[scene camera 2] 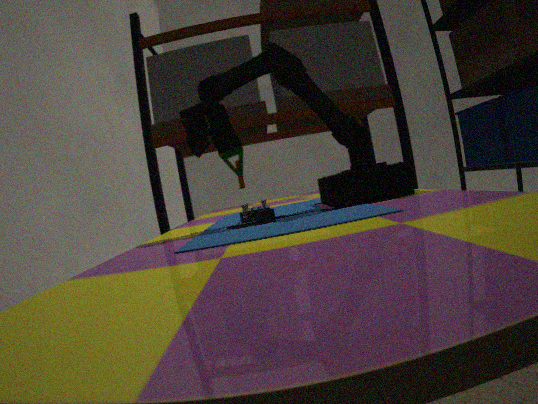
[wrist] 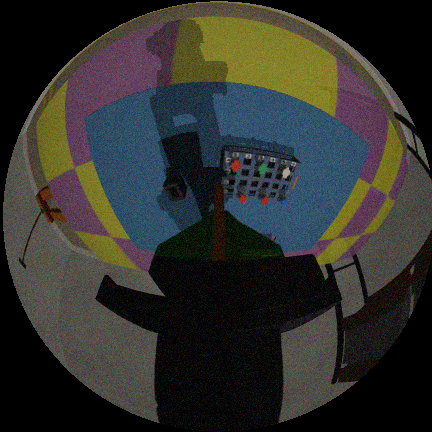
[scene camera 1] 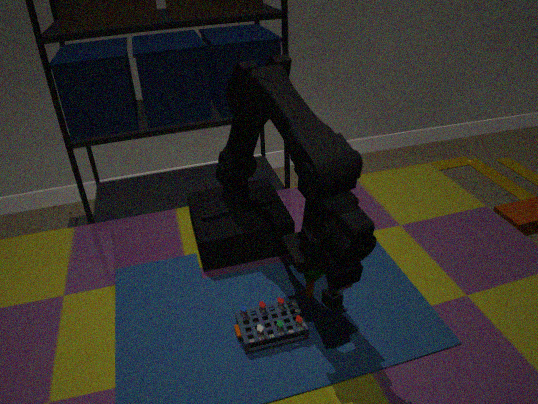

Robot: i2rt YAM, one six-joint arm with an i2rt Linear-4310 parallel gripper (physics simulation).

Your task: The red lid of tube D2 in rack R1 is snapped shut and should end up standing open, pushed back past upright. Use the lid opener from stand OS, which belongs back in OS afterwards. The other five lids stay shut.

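Where they show: gripper, between the fingertips: (scene camera 2: 240,175) (wrist: 218,216) (scene camera 1: 310,280); arm's base, origin of its link: (scene camera 2: 362,170) (scene camera 1: 237,204).
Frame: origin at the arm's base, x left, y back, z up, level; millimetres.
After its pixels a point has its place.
My gripper (scene camera 1: 311,276) @(x 17, y -373, z 47 mm) (scene camera 2: 238,166) @(x 17, y -373, z 47 mm) (wrist: 217,238) @(x 17, y -373, z 47 mm) has green fingers and is shut on the lid opener (scene camera 1: 310,287) @(x 15, y -380, z 35 mm) (scene camera 2: 241,180) @(x 21, y -373, z 32 mm) (wrist: 219,209) @(x 16, y -380, z 46 mm), a thin brown stick that points down. Its tip hangs well above the blue mat (scene camera 1: 167,321) @(x -242, y -236, z -88 mm), just beside rack R1 (scene camera 1: 275,344) @(x -60, y -385, z -81 mm) (scene camera 2: 258,216) (wrist: 252,151) @(x -39, y -385, z -80 mm). The rack holds several tubes, with three red lids (scene camera 1: 280,300) @(x -20, y -319, z -40 mm) (scene camera 1: 262,305) @(x -58, y -317, z -40 mm) (scene camera 1: 299,319) @(x -7, y -381, z -40 mm), a green lid (scene camera 1: 279,323) @(x -46, y -374, z -40 mm), a white one (scene camera 1: 259,328) @(x -85, y -370, z -40 mm) and a blue one (scene camera 1: 243,309) @(x -97, y -312, z -40 mm). All lids look shut. The labels are too small to read. Stand OS (wrist: 174,190) @(x 98, y -320, z -73 mm) is a small dark block left of the rack in the wrist view.
The arm's dark base (scene camera 1: 239,228) @(x -29, y -99, z -1 mm) (scene camera 2: 363,186) @(x 106, y -57, z -43 mm) stands at the mat's back edge. A black shelf unit (scene camera 1: 284,24) with blue bins (scene camera 1: 171,76) is behind it. The floor beyond the mat is purple and yellow tiles.
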